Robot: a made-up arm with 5 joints. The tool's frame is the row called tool. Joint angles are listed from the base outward.
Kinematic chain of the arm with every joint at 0, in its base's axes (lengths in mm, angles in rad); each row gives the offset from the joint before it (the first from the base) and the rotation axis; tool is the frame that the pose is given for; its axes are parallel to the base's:
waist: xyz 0 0 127.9 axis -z
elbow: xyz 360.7 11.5 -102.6 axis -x
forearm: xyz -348.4 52 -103.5 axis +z
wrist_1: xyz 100.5 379.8 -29 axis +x
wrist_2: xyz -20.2 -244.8 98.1 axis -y
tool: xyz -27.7 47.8 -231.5
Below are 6 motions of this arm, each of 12 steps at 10 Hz.
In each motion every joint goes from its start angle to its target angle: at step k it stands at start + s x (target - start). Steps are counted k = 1, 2, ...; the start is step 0. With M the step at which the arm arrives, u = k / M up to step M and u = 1 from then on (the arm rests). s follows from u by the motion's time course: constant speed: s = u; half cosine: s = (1 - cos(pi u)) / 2; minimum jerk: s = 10 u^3 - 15 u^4 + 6 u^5.
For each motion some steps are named. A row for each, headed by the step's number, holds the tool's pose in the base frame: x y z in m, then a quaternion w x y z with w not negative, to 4 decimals.
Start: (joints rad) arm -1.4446 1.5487 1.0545 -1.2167 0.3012
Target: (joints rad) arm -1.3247 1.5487 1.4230 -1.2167 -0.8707
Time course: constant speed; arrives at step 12
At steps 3, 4, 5, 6, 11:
3: -0.0421 -0.1300 -0.1528 0.2301 0.6835 0.4672 -0.5115
4: -0.0467 -0.1448 -0.1288 0.2143 0.7054 0.4678 -0.4874
5: -0.0524 -0.1597 -0.1050 0.1989 0.7264 0.4679 -0.4624
6: -0.0592 -0.1748 -0.0817 0.1838 0.7464 0.4676 -0.4364
11: -0.1083 -0.2492 0.0264 0.1137 0.8299 0.4601 -0.2945

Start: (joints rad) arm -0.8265 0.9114 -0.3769 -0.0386 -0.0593
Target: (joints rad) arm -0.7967 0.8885 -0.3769 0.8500 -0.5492
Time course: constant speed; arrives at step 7
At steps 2, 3, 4, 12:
2: 0.1160 0.0253 -0.3520 0.9291 -0.2858 -0.1316 0.1946
3: 0.1077 0.0233 -0.3802 0.9468 -0.2354 -0.0812 0.2040
4: 0.0977 0.0238 -0.4066 0.9582 -0.1848 -0.0298 0.2163
12: 0.0605 0.0360 -0.4719 0.9542 -0.0364 0.1242 0.2697

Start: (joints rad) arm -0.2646 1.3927 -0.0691 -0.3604 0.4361
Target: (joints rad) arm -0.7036 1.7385 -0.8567 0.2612 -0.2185
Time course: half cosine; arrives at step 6
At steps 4, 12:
4: 0.2972 -0.1451 -0.1348 0.7195 -0.5586 -0.4123 -0.0148
12: 0.3439 -0.1251 -0.1161 0.7633 -0.4541 -0.4586 -0.0287

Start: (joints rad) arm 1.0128 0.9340 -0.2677 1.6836 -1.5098
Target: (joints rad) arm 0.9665 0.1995 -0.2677 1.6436 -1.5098
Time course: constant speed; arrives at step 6
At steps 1, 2, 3, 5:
1: -0.0138 0.0601 -0.4785 0.7723 0.5435 0.2997 -0.1351
2: 0.0366 0.0933 -0.4723 0.7687 0.5728 0.2678 -0.0965
3: 0.0854 0.1265 -0.4588 0.7622 0.6003 0.2354 -0.0576
5: 0.1752 0.1910 -0.4110 0.7405 0.6501 0.1690 0.0208

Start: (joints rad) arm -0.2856 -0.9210 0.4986 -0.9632 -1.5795
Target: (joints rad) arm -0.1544 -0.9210 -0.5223 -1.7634 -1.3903
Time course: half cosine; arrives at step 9
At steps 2, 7, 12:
2: -0.3026 0.0708 0.3705 0.7971 -0.1967 0.5547 0.1355
7: 0.0103 0.3133 0.5048 0.5900 -0.2990 0.7155 -0.2247
12: 0.0795 0.3315 0.4992 0.5374 -0.3235 0.7351 -0.2572

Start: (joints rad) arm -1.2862 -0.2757 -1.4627 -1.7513 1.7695
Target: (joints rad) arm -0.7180 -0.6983 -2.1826 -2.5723 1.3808
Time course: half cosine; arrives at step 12
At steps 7, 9, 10, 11, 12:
7: 0.5311 0.1359 -0.2117 0.6486 -0.5117 0.1074 0.5532
9: 0.5005 0.0040 -0.2940 0.6428 -0.4636 0.2843 0.5395
10: 0.4787 -0.0378 -0.3221 0.6351 -0.4379 0.3421 0.5366
11: 0.4623 -0.0623 -0.3393 0.6288 -0.4195 0.3768 0.5353
12: 0.4563 -0.0704 -0.3450 0.6264 -0.4129 0.3883 0.5350

